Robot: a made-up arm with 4 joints.
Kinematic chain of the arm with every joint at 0, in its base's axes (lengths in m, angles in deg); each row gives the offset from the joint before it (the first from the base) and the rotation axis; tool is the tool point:
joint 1: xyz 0 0 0.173 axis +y
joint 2: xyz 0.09 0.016 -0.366 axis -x
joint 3: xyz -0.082 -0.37 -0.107 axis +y
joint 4: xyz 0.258 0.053 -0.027 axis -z
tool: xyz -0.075 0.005 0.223
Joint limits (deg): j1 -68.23..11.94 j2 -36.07..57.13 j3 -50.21..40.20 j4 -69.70..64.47
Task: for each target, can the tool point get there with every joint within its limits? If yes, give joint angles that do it. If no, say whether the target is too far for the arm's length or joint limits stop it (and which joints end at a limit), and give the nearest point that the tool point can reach.
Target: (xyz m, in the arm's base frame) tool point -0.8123 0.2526 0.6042
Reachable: no: joint limits stop it (at a limit: joint 1, joint 2, joint 4) | nearest point -0.0445 -0.0321 0.2287 | short by 0.901 m
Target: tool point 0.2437 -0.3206 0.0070
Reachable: yes | joints -51.49 -15.92 -40.24 6.18
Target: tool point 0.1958 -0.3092 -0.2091
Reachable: yes | joints 5.22 -7.15 12.75 -7.81
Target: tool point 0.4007 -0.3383 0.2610
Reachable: yes | joints -60.23 15.82 30.51 -36.64
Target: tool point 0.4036 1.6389 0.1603
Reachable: no: too far | nearest point 0.0867 0.0411 0.1703 | short by 1.629 m
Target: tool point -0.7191 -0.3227 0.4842
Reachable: no: joint limits stop it (at a limit: joint 1, joint 4) | nearest point -0.0388 -0.1059 0.2043 | short by 0.767 m
